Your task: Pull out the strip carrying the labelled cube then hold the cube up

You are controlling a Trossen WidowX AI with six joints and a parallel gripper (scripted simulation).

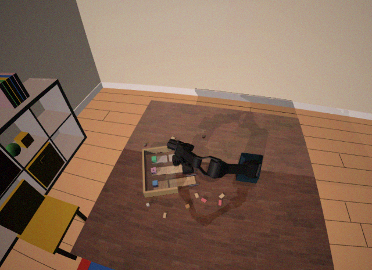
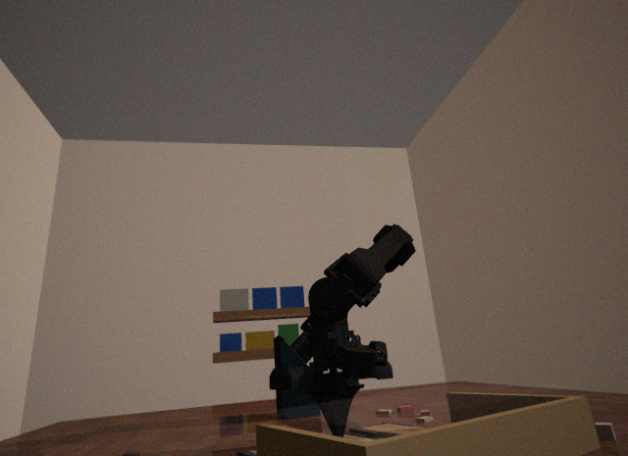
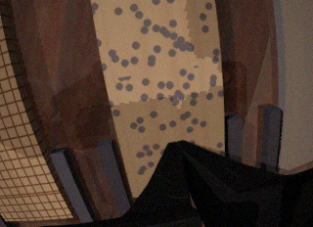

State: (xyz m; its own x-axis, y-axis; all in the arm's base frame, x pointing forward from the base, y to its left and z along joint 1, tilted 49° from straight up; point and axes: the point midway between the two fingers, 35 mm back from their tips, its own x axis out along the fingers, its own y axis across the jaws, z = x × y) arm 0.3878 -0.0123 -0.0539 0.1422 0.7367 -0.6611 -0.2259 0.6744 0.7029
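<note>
Right now my gripper tip is 90 mm short of the tan dotted strip and 20 mm to the right of it. Also, from my gripper tip: pink labelled cube: 200 mm ahead, 50 mm to the left, 20 mm above.
</note>
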